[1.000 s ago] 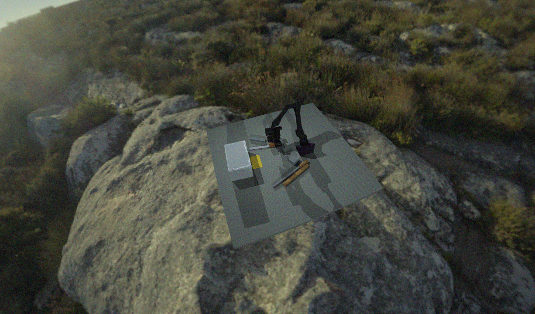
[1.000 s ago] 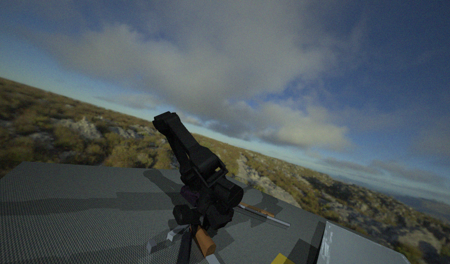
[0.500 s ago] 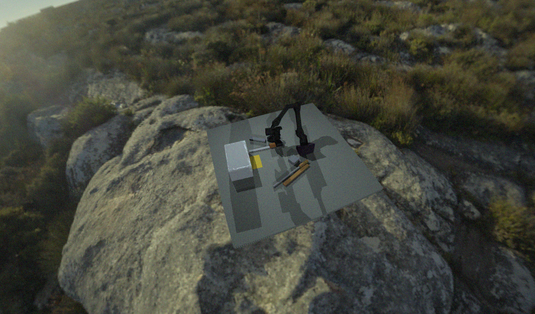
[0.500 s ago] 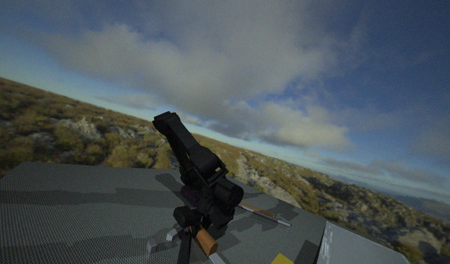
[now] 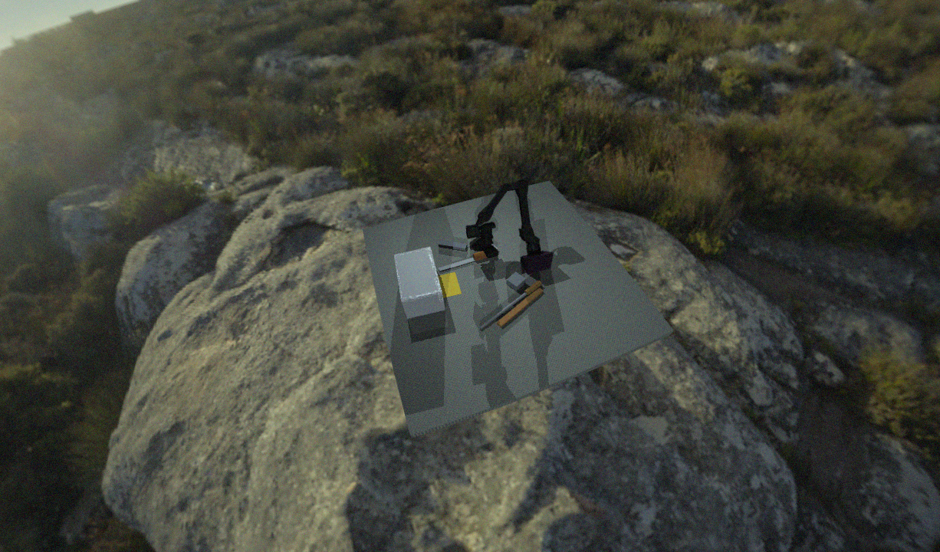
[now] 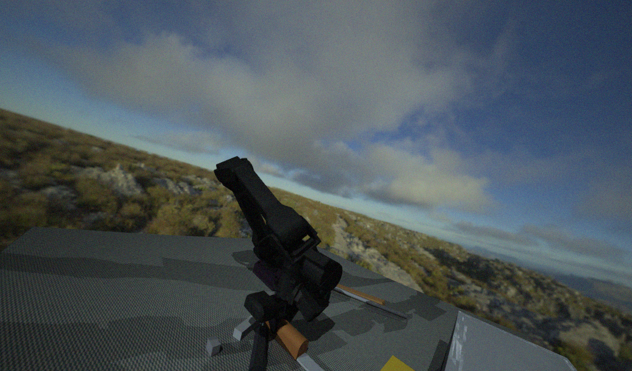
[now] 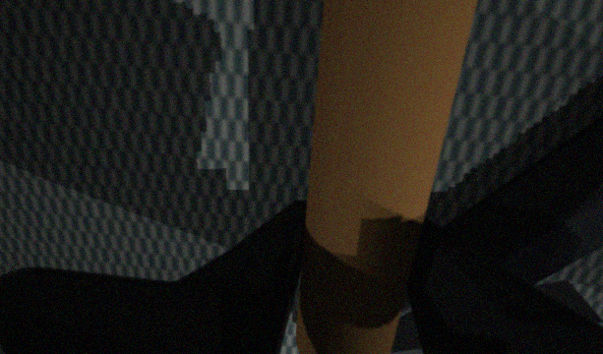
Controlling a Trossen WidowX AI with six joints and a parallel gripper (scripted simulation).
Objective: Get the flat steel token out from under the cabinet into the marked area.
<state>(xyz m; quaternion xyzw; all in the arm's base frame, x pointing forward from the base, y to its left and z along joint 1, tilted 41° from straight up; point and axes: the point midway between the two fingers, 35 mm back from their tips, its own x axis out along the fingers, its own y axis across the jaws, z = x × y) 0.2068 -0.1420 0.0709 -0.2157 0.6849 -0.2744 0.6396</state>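
Right now the grey bar is 50 mm to the right of my gripper tip and 50 mm behind it. Round my gripper tip: grey block: 240 mm to the left, 50 mm behind, 10 mm above; then small grey cube: 140 mm to the right, 40 mm behind; then wooden stick: 380 mm to the left, 10 mm behind.
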